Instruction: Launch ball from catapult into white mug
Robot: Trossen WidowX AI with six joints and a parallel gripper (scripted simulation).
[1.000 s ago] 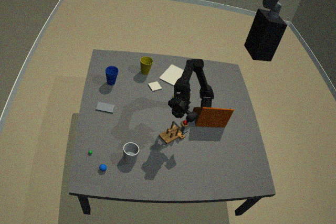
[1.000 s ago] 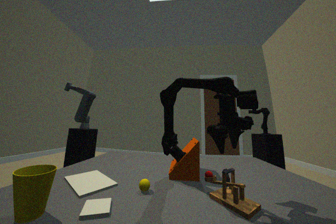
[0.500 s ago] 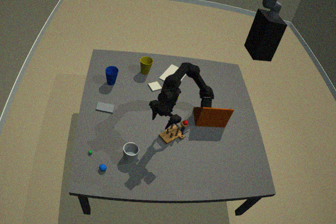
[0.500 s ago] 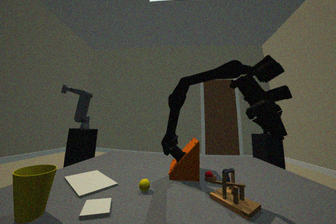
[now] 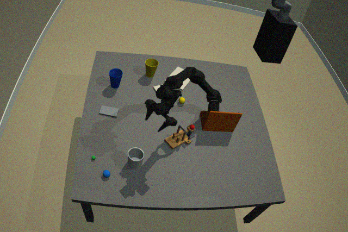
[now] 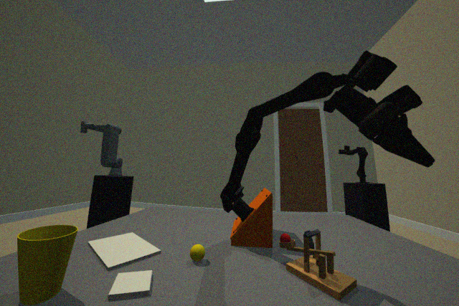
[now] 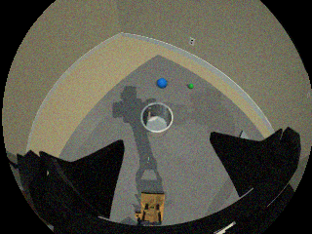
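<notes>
Now: the red ball 30 cm behind my gripper tip, 21 cm below it and 14 cm to the right of it. Round my gripper tip: blue ball (25 cm below, 25 cm ahead, 14 cm to the left); then wooden catapult (25 cm behind, 22 cm below, 10 cm to the right); then white mug (24 cm below, 8 cm ahead, 6 cm to the left).
</notes>
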